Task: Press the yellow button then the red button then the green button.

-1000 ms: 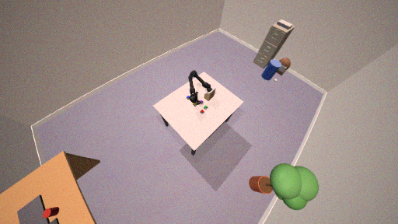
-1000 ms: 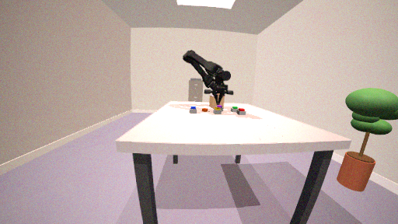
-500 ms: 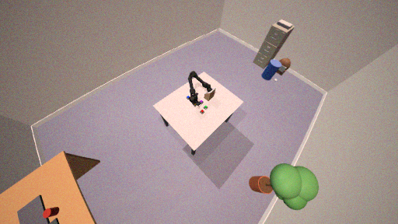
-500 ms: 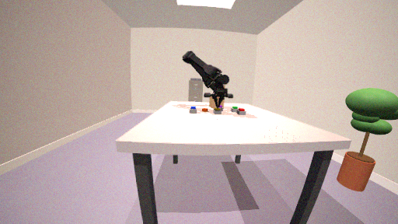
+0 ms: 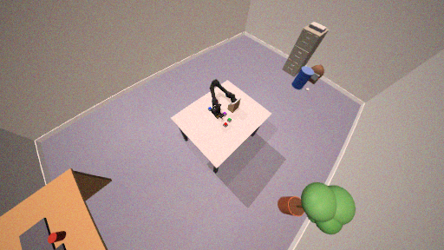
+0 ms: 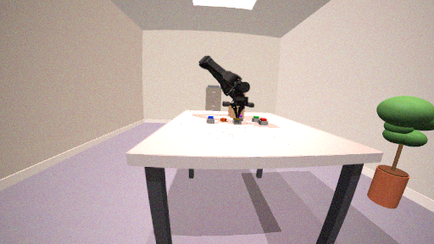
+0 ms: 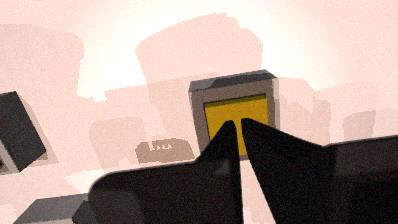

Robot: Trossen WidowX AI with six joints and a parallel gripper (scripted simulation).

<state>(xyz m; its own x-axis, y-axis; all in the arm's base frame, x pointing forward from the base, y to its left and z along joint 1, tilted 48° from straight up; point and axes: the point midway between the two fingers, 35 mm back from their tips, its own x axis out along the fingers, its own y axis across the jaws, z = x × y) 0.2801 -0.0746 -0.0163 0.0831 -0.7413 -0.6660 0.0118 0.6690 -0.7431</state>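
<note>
My gripper tip is 1 cm above the yellow button. The rest, counted from my gripper tip: blue button: 16 cm to the right, 1 cm behind; orange block: 8 cm to the right, 6 cm behind, 2 cm below; purple button: 10 cm behind, 4 cm to the left.
</note>
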